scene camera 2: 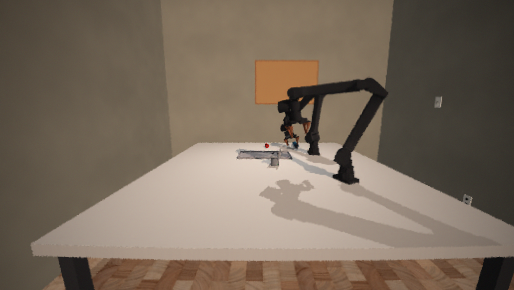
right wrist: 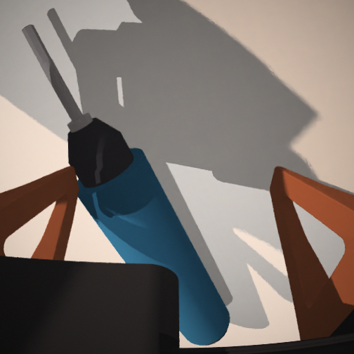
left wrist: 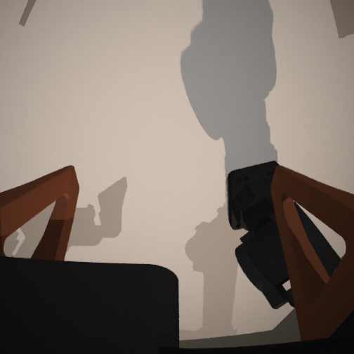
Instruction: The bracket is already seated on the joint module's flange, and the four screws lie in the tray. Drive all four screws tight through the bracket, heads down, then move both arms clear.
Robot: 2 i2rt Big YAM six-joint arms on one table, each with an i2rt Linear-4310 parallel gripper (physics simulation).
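Frame: origin at the left arm's base, x ahead, y left, z up, level; millimetres.
Seen in the pictures: left gripper, fingertip midpoint: [scene camera 2: 299,135]; right gripper, fingertip midpoint: [scene camera 2: 292,145]; left arm's base, link origin: [scene camera 2: 345,179]; right arm's base, link origin: [scene camera 2: 313,153].
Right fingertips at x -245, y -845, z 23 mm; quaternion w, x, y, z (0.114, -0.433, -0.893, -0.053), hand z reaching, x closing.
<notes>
Offsets run from my right fingertips to a thing's top centre.
A screwdriver with a blue handle, black collar and grey shaft [right wrist: 151,239] lies on the table; it also shows in the scene view [scene camera 2: 295,144]. My right gripper [right wrist: 177,169] is open and hangs low over it, with the handle between the fingers, nearer the finger at the picture's left; it also shows in the scene view [scene camera 2: 291,141]. My left gripper [scene camera 2: 297,128] is open and empty just above the right one. Its wrist view [left wrist: 173,175] shows bare table and part of the right arm [left wrist: 256,228]. The grey joint module {dx +453, dy +428, dz +41 mm} [scene camera 2: 274,161] stands in front of the tray {dx +395, dy +161, dz -7 mm} [scene camera 2: 264,154]. The bracket and screws are too small to tell.
A small red object {dx +221, dy -120, dz +11 mm} [scene camera 2: 266,145] lies on the table behind the tray. The two arm bases [scene camera 2: 345,172] [scene camera 2: 313,144] stand to the right of the tray. An orange panel [scene camera 2: 286,81] hangs on the back wall.
</notes>
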